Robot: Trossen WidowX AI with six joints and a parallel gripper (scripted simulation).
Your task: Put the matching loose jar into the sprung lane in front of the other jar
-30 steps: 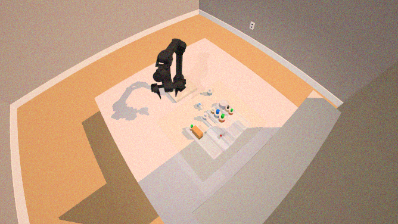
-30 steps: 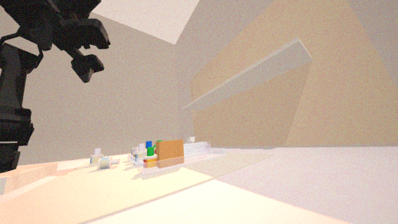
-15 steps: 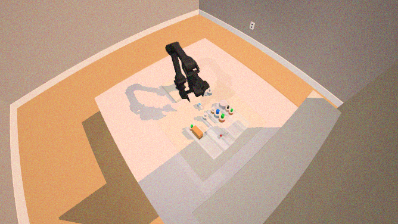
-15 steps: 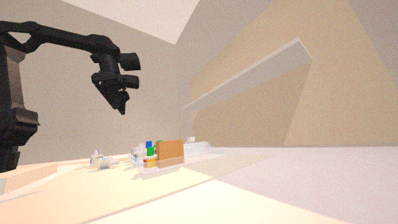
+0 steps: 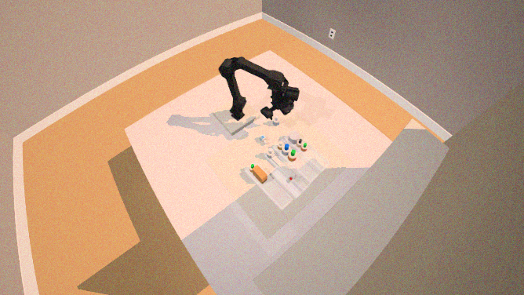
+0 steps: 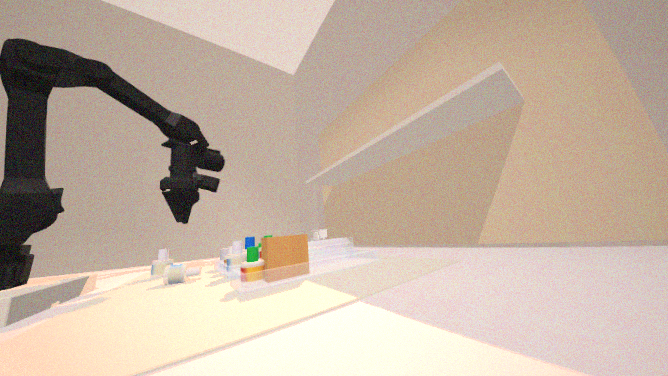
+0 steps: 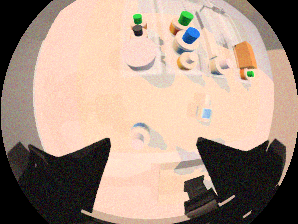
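Right now my gripper tip is 120 mm to the left of the pale jar and 110 mm above it. Round my gripper tip: orange box (300 mm to the right, 130 mm ahead, 90 mm below); then clear lane rack (230 mm ahead, 210 mm to the right, 110 mm below); then red-marked thing (270 mm ahead, 230 mm to the right, 60 mm below).
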